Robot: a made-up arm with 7 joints. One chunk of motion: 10 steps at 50 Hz.
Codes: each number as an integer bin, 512 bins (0 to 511) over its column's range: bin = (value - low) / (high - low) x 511, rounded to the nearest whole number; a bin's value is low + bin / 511 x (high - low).
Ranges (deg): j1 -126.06..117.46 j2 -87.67..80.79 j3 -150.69..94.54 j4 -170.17..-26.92 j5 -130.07..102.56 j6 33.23..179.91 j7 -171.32..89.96
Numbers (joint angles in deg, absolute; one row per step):
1: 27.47 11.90 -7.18 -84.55 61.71 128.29 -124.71
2: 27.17 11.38 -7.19 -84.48 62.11 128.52 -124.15
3: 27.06 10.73 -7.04 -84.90 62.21 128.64 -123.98
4: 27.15 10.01 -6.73 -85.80 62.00 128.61 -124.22
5: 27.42 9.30 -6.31 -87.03 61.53 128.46 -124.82
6: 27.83 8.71 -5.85 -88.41 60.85 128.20 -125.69
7: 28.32 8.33 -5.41 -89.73 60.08 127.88 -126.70
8: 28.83 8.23 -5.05 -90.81 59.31 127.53 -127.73
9: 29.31 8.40 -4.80 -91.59 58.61 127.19 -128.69
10: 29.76 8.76 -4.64 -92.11 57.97 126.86 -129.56
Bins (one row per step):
1: 322 302 299 305 421 331 91
2: 322 300 299 306 422 332 92
3: 321 298 299 304 422 332 93
4: 321 296 300 301 422 332 92
5: 322 294 301 297 421 332 91
6: 323 292 302 292 419 331 89
7: 324 291 303 287 418 330 87
8: 325 291 303 283 416 329 85
9: 326 291 304 280 414 327 83
10: 327 293 304 278 413 326 82

